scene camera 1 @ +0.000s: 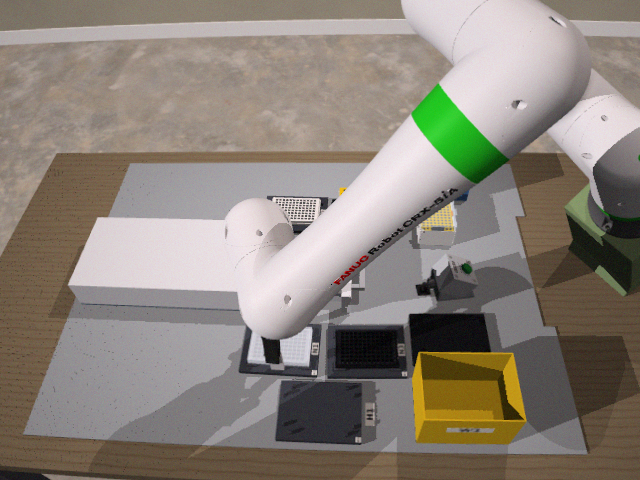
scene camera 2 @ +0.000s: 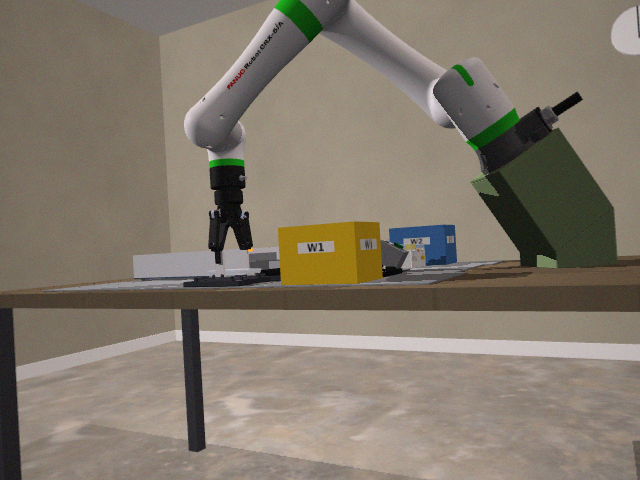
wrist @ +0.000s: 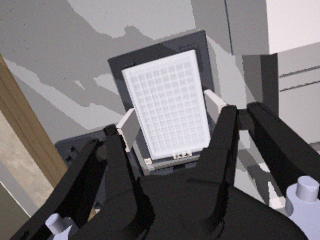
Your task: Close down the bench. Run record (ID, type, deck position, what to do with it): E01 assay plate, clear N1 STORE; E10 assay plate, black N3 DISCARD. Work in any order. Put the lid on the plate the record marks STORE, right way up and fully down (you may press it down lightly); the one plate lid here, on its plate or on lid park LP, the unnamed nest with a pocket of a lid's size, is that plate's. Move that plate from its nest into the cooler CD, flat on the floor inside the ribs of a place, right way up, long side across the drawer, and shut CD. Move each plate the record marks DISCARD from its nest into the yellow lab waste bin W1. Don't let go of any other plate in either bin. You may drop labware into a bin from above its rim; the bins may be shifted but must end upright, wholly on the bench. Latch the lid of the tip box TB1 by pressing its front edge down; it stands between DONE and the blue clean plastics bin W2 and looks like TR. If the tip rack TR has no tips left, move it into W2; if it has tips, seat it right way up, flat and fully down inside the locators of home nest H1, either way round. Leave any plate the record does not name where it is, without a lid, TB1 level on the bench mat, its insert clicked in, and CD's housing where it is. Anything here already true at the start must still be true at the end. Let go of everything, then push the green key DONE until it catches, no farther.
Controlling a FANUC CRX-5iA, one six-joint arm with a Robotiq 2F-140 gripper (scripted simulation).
Scene:
A white cooler CD [scene camera 1: 143, 262]: 123 cm from the lens. A black plate [scene camera 1: 355, 342]: 110 cm from the lens. A yellow bin W1 [scene camera 1: 460, 389] is 110 cm from the lens. The marked spots on the white cooler CD and the black plate are 51 cm apart.

